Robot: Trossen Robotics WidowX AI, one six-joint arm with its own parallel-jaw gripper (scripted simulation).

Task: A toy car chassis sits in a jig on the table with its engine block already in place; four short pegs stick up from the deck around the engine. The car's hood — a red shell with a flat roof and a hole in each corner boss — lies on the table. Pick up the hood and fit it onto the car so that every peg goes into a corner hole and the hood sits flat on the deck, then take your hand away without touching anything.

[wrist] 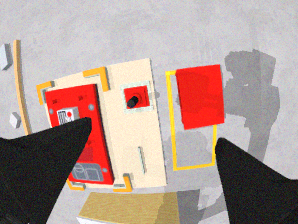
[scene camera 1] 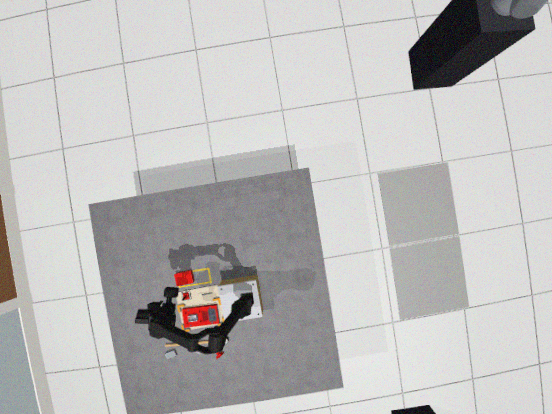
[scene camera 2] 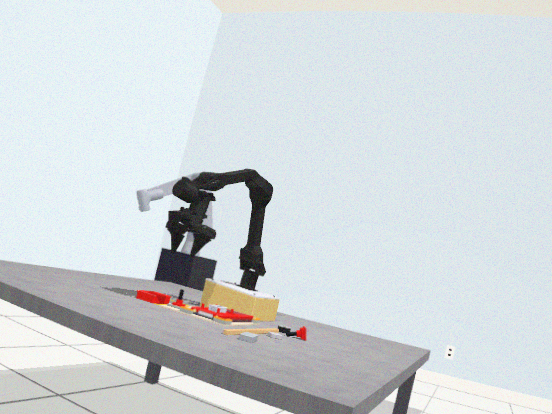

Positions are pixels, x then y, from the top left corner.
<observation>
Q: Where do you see a red hood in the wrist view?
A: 200,88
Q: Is my gripper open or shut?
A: Open.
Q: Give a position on a cream jig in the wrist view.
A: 133,138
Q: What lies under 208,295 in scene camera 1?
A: A cream jig.
</observation>
